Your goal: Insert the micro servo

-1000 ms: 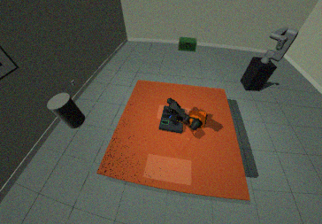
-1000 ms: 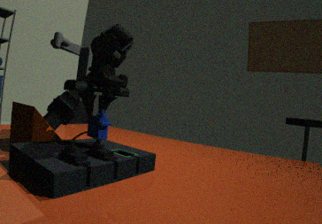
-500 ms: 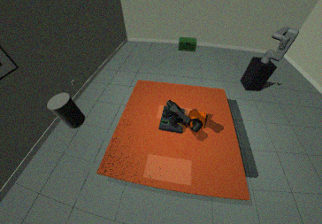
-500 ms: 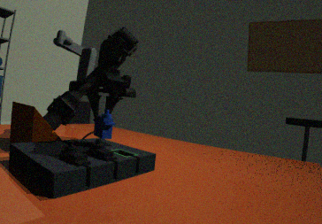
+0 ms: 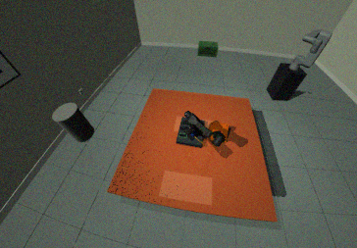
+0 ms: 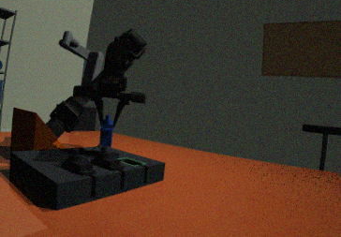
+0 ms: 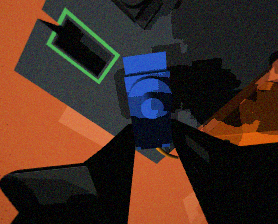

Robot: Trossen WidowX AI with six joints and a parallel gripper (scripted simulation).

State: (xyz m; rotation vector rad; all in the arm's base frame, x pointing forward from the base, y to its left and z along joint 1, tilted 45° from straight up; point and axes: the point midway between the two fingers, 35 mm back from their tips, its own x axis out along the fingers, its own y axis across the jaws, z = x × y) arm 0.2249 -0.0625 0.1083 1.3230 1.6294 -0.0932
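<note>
Now: gripper tip 2 cm past the dark deck, 7 cm to the left of it and 10 cm above it.
</note>
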